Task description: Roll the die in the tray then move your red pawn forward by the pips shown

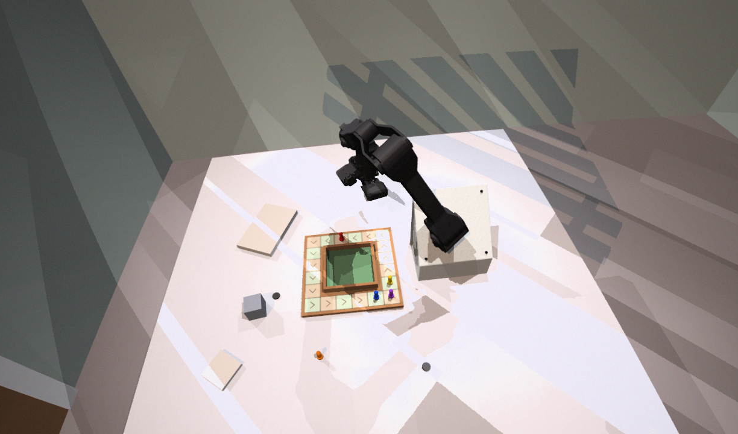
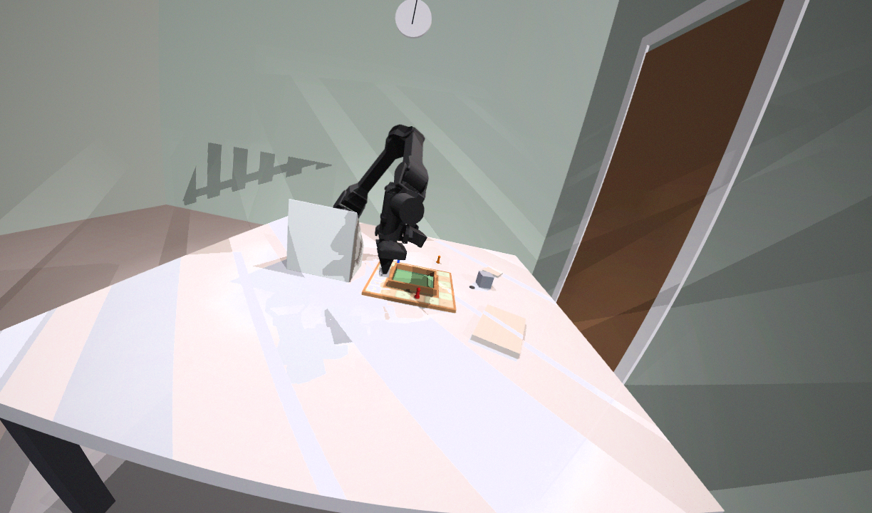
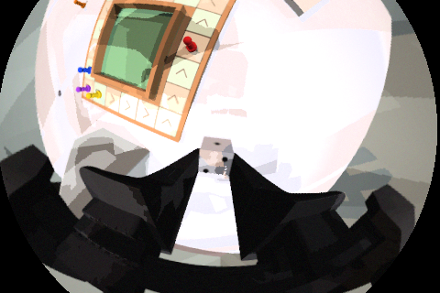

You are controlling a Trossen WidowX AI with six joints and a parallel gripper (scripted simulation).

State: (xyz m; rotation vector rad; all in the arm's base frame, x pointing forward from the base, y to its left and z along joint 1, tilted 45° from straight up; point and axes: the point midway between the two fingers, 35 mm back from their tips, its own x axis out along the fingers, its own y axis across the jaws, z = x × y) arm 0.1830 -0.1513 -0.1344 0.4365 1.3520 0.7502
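The red pawn is 10 cm ahead of my gripper tip, 8 cm to the left of it and 9 cm below it. From my gripper tip the other things lie so: green tray 9 cm ahead, 19 cm to the left, 11 cm below; then white die right at my gripper tip; then yellow pawn 3 cm behind, 26 cm to the left, 9 cm below.
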